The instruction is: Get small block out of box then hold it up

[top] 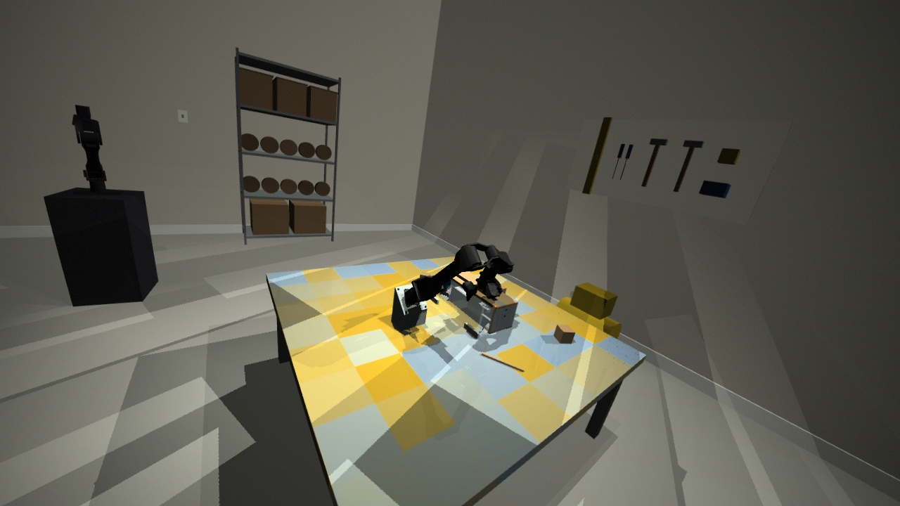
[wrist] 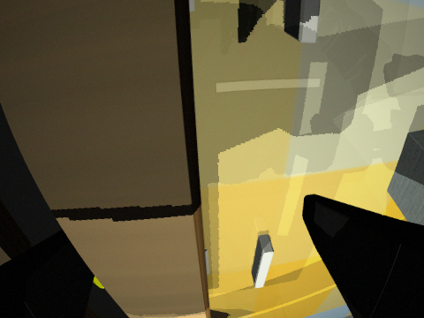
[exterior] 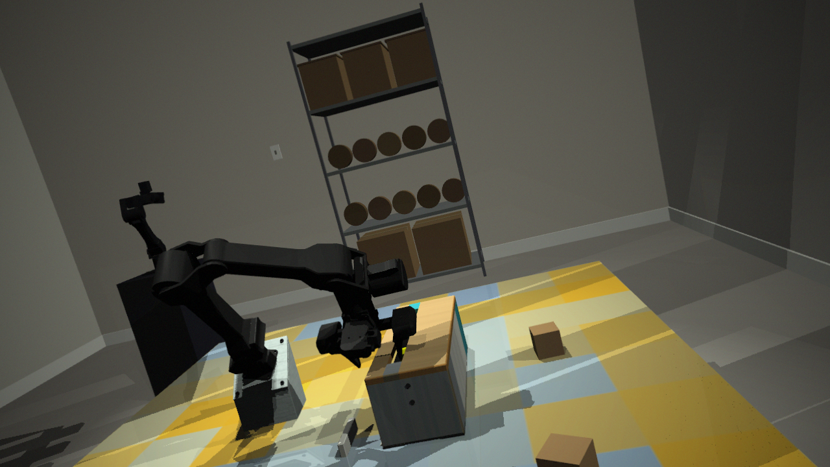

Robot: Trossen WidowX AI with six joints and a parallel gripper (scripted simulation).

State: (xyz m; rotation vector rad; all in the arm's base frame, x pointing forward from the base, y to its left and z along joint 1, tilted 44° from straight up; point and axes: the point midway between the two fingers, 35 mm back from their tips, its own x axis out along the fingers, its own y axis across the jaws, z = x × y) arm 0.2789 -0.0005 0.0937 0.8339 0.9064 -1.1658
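My gripper tip is 40 mm short of the yellow-green block, 40 mm to the right of it and 20 mm above it. The rest, counted from my gripper tip: thin stick: 60 mm behind, 290 mm to the right, 100 mm below; then box: 30 mm ahead, 60 mm to the left, 40 mm below.
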